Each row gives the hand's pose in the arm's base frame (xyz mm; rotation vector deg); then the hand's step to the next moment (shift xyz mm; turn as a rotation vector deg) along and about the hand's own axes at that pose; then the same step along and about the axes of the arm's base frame.
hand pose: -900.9 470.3 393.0 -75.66 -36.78 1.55
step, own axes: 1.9 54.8 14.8 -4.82 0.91 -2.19
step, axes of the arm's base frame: 13.3 28.8 -47.1 -2.70 -3.48 -3.07
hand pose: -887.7 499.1 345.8 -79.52 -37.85 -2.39
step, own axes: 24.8 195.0 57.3 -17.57 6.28 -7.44
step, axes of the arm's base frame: 75.5 102.2 -160.5 -8.88 -11.58 -13.81
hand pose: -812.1 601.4 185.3 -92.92 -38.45 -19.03
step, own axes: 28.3 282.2 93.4 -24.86 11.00 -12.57
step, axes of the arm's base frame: 175.2 85.3 -226.2 -10.97 -18.46 -20.88
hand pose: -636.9 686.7 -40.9 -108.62 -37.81 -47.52
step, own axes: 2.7 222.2 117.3 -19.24 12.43 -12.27
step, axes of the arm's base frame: 195.7 12.5 -157.1 -6.32 -18.22 -17.41
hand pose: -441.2 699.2 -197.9 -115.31 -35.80 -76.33
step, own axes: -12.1 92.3 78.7 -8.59 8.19 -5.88
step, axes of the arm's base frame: 107.9 -6.3 -56.3 -1.26 -10.24 -8.31
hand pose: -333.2 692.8 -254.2 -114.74 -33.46 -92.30
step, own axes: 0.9 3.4 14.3 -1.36 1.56 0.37
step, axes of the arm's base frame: 13.2 6.3 -2.0 0.95 -1.02 -1.57
